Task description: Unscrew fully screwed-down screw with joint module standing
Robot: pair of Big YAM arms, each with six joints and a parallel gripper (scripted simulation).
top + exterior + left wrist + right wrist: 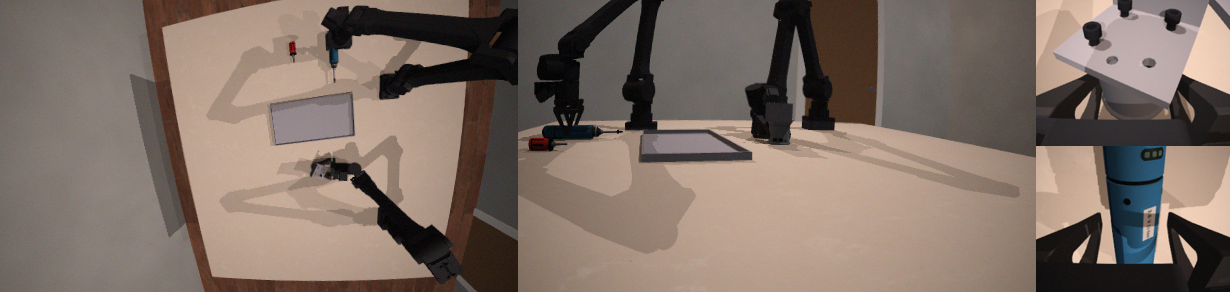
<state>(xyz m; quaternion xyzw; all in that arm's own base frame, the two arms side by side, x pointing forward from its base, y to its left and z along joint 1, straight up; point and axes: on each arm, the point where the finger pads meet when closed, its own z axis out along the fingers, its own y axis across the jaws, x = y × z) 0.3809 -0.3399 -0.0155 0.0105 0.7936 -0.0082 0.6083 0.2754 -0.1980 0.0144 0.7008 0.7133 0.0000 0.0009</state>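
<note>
Right now my left hand is 1 cm below the grey joint module. The rest, counted from my left hand: grey bracket: 5 cm above; then screwdriver bit: 12 cm behind, 47 cm to the right; then shallow grey tray: 1 cm ahead, 26 cm to the right, 2 cm below.
</note>
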